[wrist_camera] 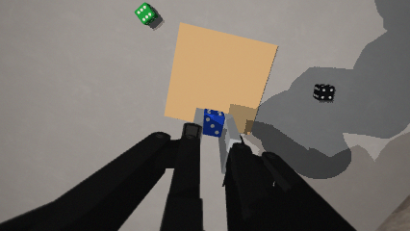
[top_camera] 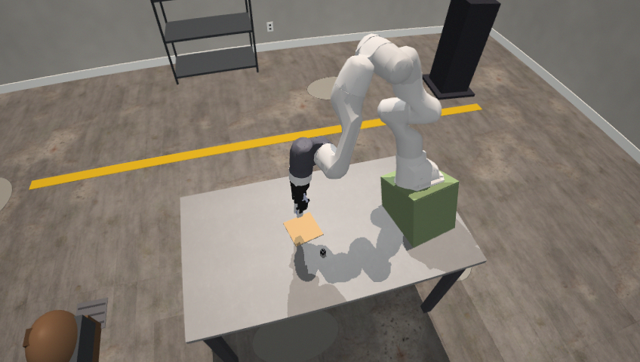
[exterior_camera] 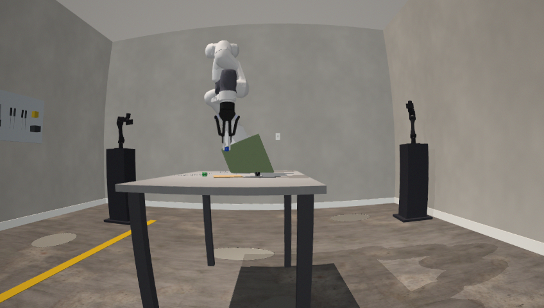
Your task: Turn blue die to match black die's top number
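The mat lies 2 cm behind my hand and 16 cm below it. Also, from my hand: green die: 5 cm behind, 13 cm to the right, 15 cm below; then black die: 8 cm behind, 14 cm to the left, 15 cm below; then blue die: 3 cm below.
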